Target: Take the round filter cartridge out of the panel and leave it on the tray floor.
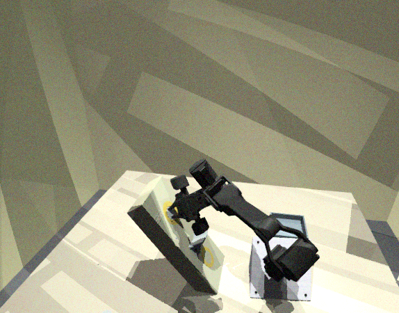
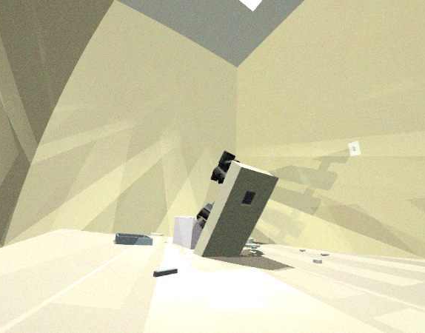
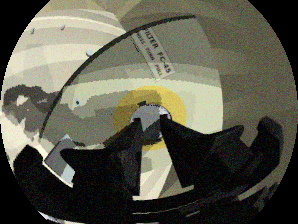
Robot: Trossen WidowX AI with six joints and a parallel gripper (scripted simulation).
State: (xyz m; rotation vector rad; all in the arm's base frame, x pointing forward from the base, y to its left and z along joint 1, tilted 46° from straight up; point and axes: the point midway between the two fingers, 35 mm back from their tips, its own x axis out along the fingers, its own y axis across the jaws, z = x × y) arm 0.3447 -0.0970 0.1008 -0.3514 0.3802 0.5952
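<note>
Now: gripper tip 1 cm short of the round filter cartridge and 1 cm above it. From my gripper tip the other things lie so: grey-blue tray: 42 cm behind, 29 cm to the right, 23 cm below; then service panel: 4 cm behind, 8 cm below; then small dark bar: 8 cm ahead, 28 cm to the right, 23 cm below.
</note>
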